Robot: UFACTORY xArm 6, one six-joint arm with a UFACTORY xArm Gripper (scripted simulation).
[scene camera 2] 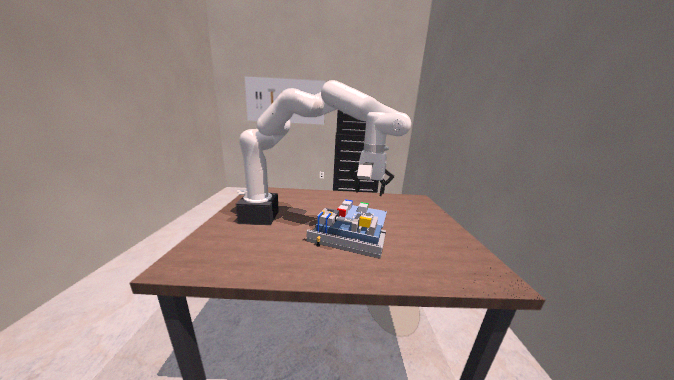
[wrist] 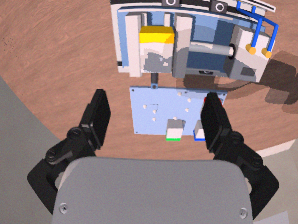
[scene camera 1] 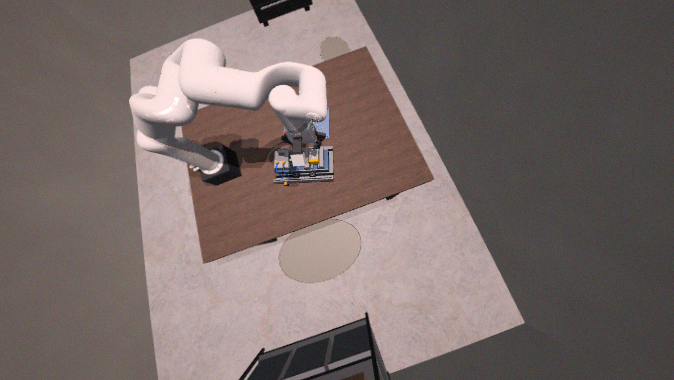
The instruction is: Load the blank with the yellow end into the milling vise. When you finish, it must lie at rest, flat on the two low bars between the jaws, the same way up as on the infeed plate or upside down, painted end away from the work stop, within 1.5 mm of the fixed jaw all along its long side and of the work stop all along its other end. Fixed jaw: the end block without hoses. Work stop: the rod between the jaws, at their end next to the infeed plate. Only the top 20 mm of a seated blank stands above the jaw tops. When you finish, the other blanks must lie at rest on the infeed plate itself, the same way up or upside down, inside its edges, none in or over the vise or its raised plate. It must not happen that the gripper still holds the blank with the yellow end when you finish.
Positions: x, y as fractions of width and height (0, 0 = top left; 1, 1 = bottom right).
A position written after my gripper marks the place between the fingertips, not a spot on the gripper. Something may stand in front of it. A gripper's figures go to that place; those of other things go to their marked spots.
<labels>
My gripper (wrist: 0.53, 0.46) is 0.13 m from the lens. A yellow-ended blank (wrist: 0.53, 0.19): 0.21 m from the lens.
</labels>
